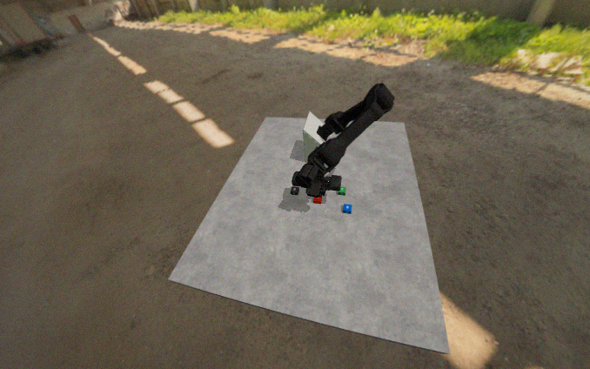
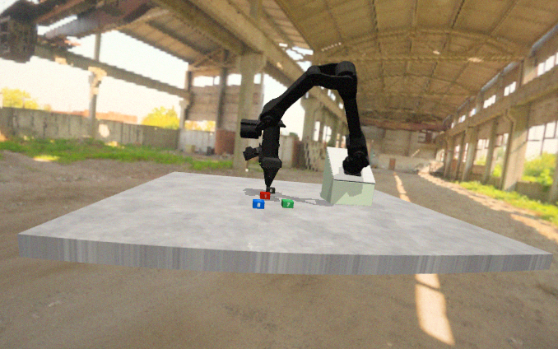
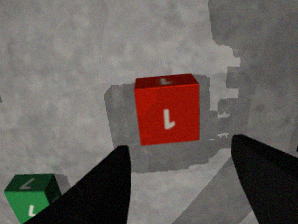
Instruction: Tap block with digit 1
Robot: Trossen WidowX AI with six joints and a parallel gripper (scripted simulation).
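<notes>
My gripper tip is 30 mm above the red block. Also, from my gripper tip: green block (60 mm behind, 100 mm to the left, 30 mm below); then black block (20 mm behind, 110 mm to the right, 30 mm below); then blue block (30 mm ahead, 130 mm to the left, 30 mm below).
</notes>
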